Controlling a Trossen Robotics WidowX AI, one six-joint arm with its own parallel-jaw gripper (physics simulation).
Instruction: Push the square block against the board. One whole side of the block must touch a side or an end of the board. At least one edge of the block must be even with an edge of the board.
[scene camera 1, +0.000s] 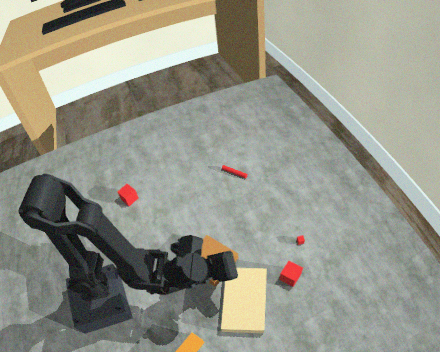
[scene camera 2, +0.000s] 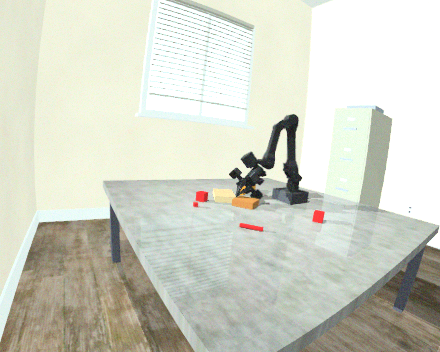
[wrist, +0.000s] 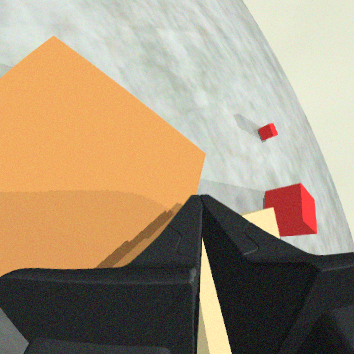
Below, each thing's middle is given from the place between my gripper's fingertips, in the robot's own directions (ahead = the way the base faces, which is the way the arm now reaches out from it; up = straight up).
Labels:
My gripper is now 40 mm past the square block (wrist: 98, 175), 30 mm to the right of it and 20 mm above it. Round my hand: pale tan board (scene camera 1: 244, 301): 100 mm to the right, 20 mm below.

